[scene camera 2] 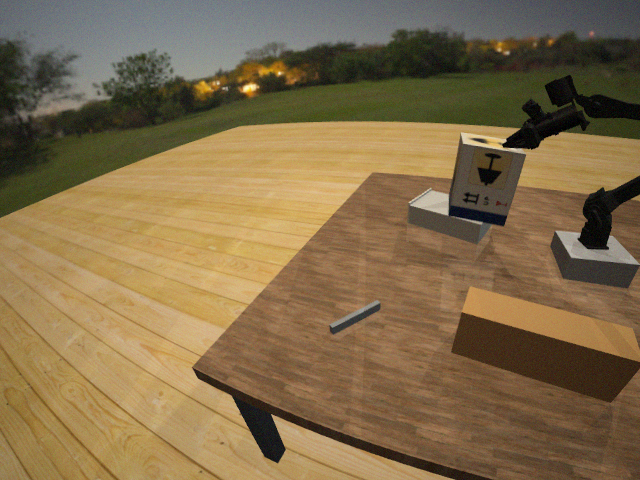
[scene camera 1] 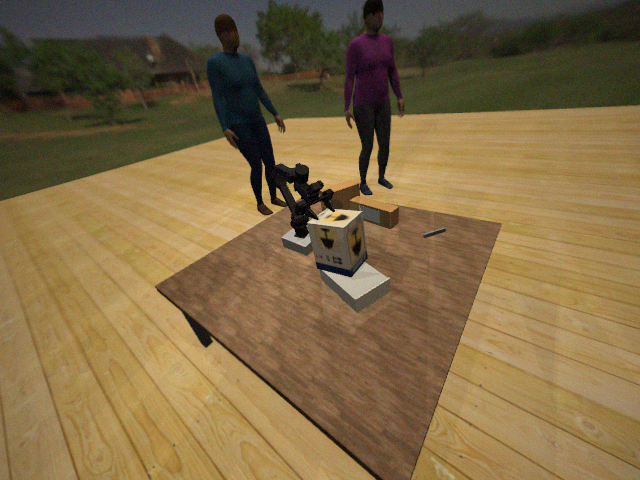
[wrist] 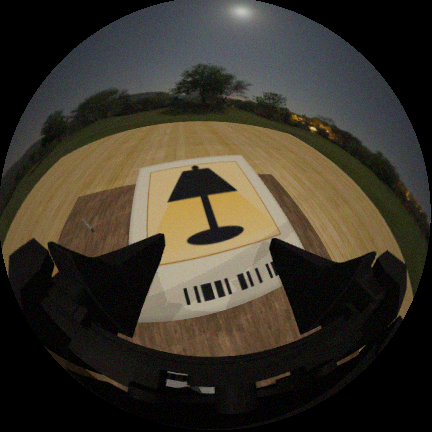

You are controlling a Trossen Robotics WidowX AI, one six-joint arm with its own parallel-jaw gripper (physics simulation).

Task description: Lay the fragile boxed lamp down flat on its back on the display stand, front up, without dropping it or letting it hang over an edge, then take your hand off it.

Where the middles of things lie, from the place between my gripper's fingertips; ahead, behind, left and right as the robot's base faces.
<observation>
Now: the boxed lamp (scene camera 2: 485,178) 11 cm below my hand, 5 cm ahead of it and 1 cm to the right of it. Round my hand: display stand (scene camera 2: 429,210): 26 cm below, 13 cm ahead, 6 cm to the right.
</observation>
